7 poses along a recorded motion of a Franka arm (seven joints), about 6.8 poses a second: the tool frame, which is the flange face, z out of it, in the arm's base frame.
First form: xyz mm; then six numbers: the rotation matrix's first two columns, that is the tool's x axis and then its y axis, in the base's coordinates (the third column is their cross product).
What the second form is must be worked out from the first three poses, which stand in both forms.
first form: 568 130 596 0.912 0.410 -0.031 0.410 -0.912 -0.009
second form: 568 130 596; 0.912 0.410 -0.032; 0.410 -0.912 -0.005; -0.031 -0.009 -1.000
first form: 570 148 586 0.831 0.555 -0.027 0.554 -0.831 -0.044
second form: 570 148 586; 0.831 0.554 -0.047; 0.555 -0.831 0.022; -0.027 -0.044 -0.998
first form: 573 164 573 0.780 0.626 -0.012 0.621 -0.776 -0.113
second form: 573 164 573; 0.780 0.621 -0.080; 0.626 -0.776 0.081; -0.012 -0.113 -0.994
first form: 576 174 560 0.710 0.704 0.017 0.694 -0.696 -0.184
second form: 576 174 560; 0.710 0.694 -0.118; 0.704 -0.696 0.142; 0.017 -0.184 -0.983
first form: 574 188 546 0.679 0.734 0.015 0.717 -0.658 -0.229
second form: 574 188 546; 0.679 0.717 -0.158; 0.734 -0.658 0.166; 0.015 -0.229 -0.973
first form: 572 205 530 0.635 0.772 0.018 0.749 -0.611 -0.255
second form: 572 205 530; 0.635 0.749 -0.186; 0.772 -0.611 0.175; 0.018 -0.255 -0.966
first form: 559 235 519 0.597 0.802 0.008 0.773 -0.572 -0.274
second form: 559 235 519; 0.597 0.773 -0.215; 0.802 -0.572 0.170; 0.008 -0.274 -0.961
